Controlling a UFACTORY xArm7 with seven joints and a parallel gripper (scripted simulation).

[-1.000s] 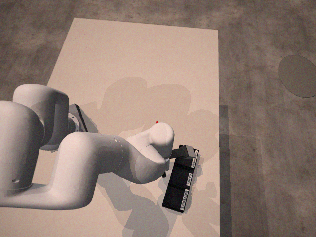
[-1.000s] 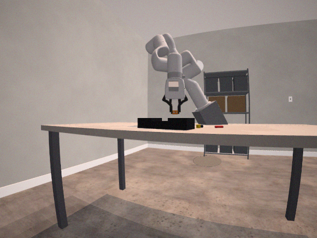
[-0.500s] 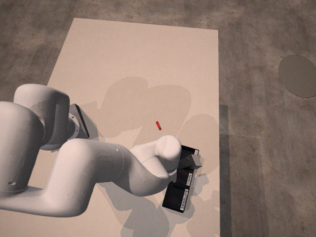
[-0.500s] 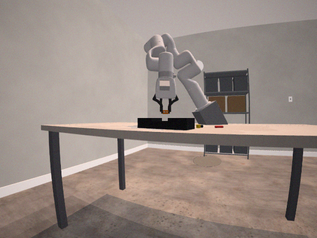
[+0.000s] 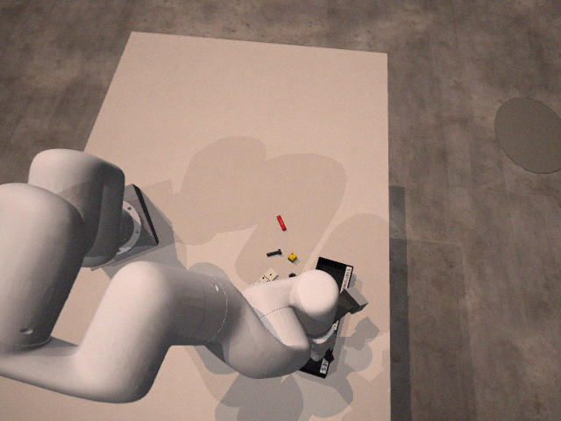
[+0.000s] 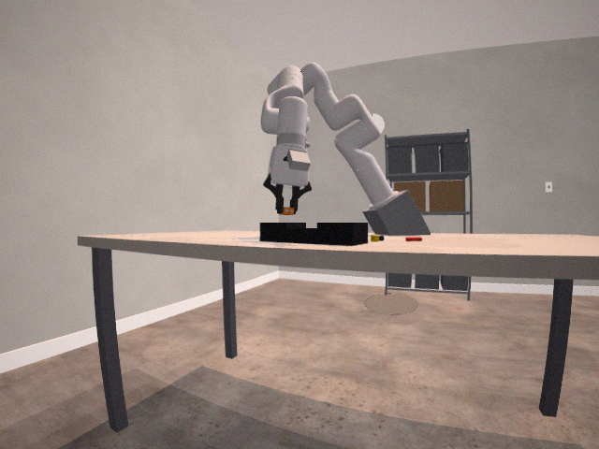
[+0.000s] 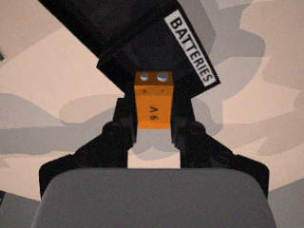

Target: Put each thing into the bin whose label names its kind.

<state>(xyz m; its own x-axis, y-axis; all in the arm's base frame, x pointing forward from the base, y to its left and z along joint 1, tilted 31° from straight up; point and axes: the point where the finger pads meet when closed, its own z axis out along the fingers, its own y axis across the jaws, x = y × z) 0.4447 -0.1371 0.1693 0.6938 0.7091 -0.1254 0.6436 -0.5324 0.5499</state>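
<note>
Now: the orange battery 1 cm to the left of my hand, 1 cm below it and 1 cm ahead of it. The rest, counted from my hand: yellow die: 22 cm to the left, 8 cm below, 5 cm behind; white domino: 16 cm to the left, 11 cm behind, 8 cm below; black nut: 17 cm to the left, 9 cm below, 4 cm behind.
</note>
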